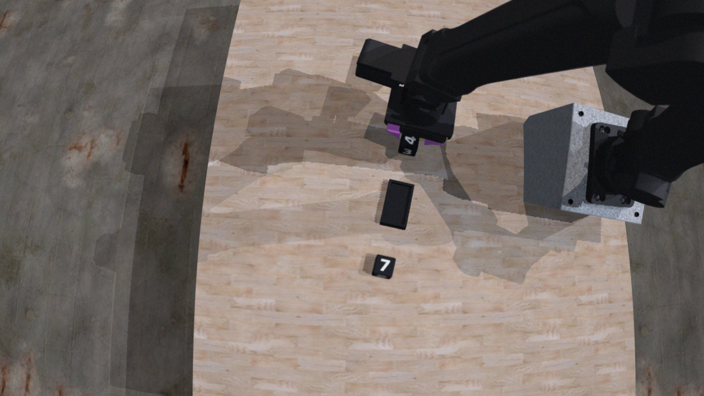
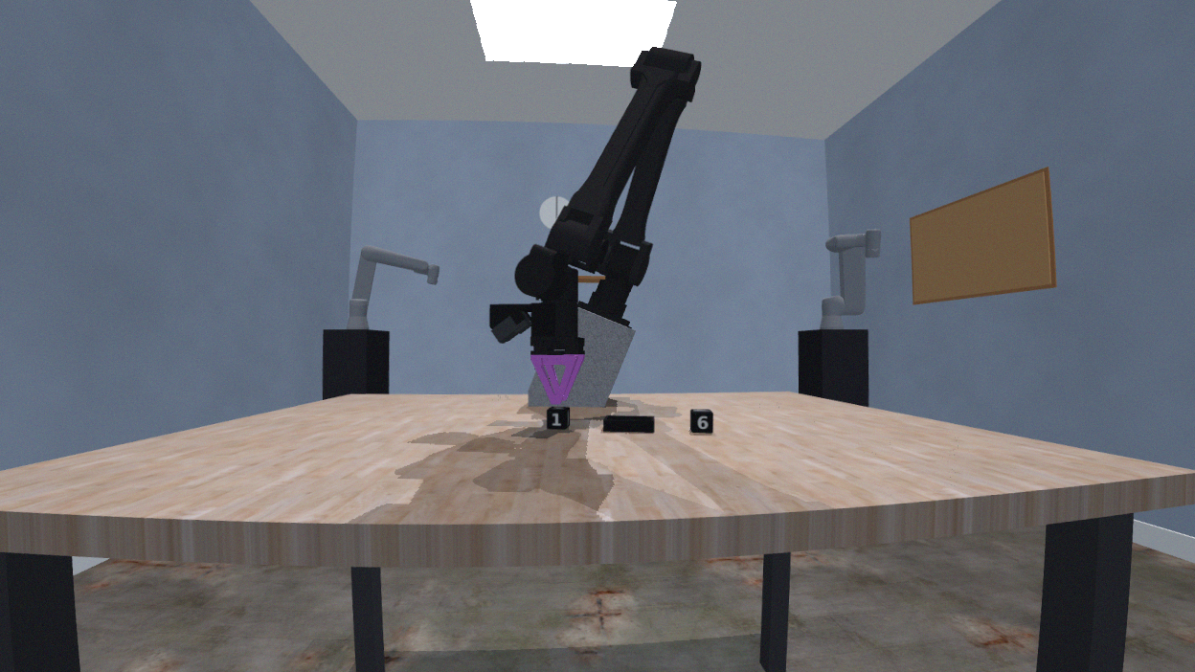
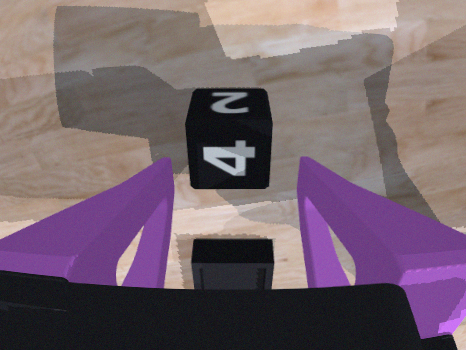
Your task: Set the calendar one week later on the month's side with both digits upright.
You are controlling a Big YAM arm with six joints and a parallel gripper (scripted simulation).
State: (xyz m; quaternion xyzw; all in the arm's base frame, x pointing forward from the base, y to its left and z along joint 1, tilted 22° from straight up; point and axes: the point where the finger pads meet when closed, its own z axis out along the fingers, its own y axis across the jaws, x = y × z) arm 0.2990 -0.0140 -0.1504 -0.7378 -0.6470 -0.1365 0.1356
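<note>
My hand is 1 cm short of the black tray, 11 cm to the right of it and 4 cm above it. The rest, counted from my hand: black cube (3 cm ahead, 21 cm to the left, 3 cm below).
</note>
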